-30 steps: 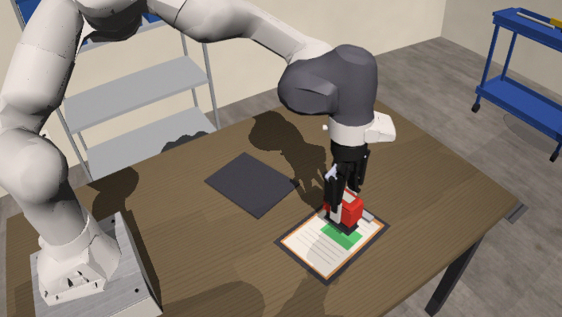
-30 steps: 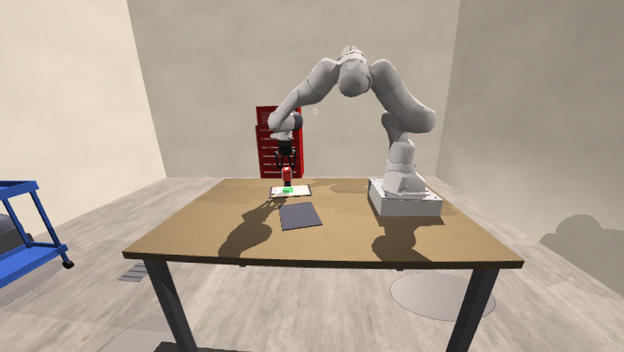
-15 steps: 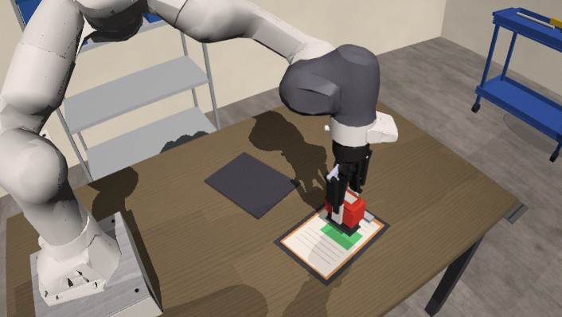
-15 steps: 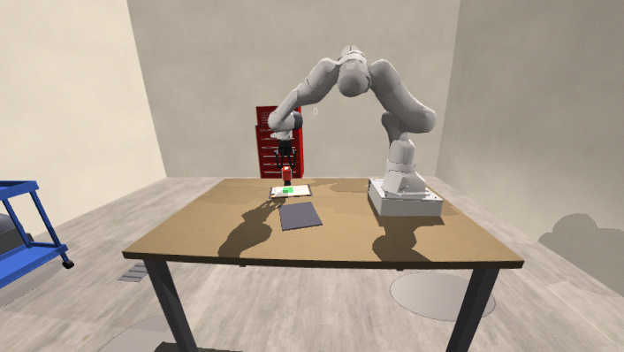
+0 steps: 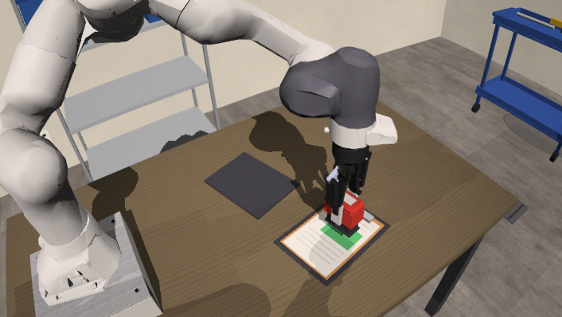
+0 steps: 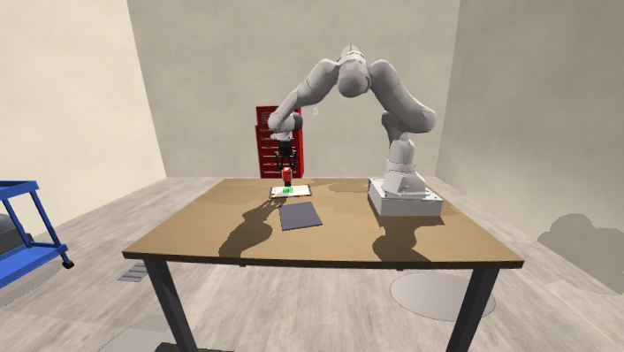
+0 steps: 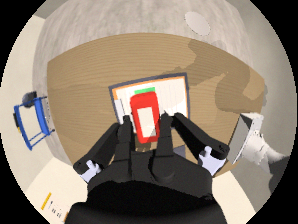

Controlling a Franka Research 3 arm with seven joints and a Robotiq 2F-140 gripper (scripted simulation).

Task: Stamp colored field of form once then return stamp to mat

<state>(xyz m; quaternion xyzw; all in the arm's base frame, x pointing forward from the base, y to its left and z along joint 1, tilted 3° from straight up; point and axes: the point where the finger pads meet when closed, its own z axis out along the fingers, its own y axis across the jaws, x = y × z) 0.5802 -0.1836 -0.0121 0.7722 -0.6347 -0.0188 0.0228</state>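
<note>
My hand is 10 cm above the form and 1 cm to the right of it. The rest, counted from my hand: dark grey mat (30 cm to the left, 11 cm behind, 10 cm below); red stamp (2 cm below).
</note>
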